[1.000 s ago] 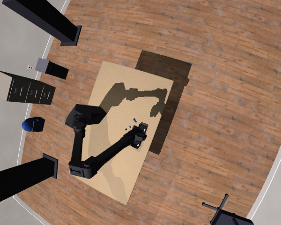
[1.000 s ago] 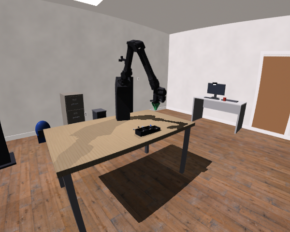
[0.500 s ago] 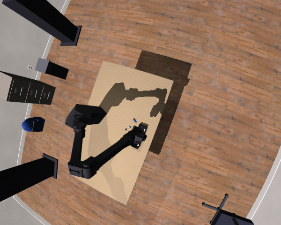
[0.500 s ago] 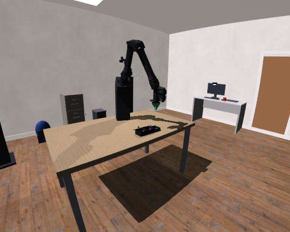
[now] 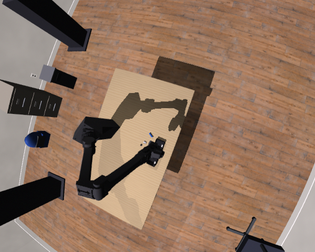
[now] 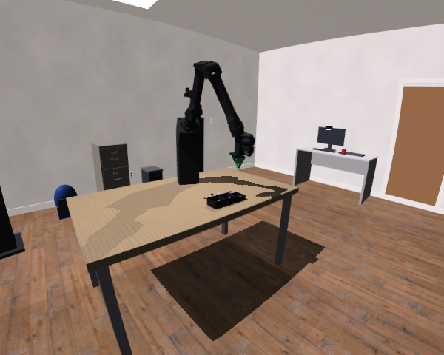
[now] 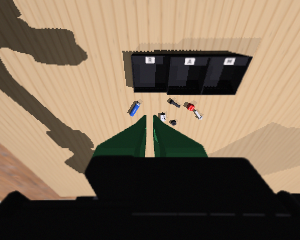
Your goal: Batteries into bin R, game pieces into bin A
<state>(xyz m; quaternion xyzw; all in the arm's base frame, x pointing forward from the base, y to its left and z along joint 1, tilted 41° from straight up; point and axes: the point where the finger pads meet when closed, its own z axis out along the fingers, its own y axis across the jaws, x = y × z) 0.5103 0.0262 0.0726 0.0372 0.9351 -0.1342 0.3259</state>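
My hand is 21 cm above the red die, 12 cm past it and 10 cm to the left of it. Round my hand: black bolt (21 cm below, 10 cm behind, 5 cm to the right); then blue battery (21 cm below, 10 cm behind, 7 cm to the left); then black divided bin (20 cm below, 8 cm to the right, 2 cm behind).
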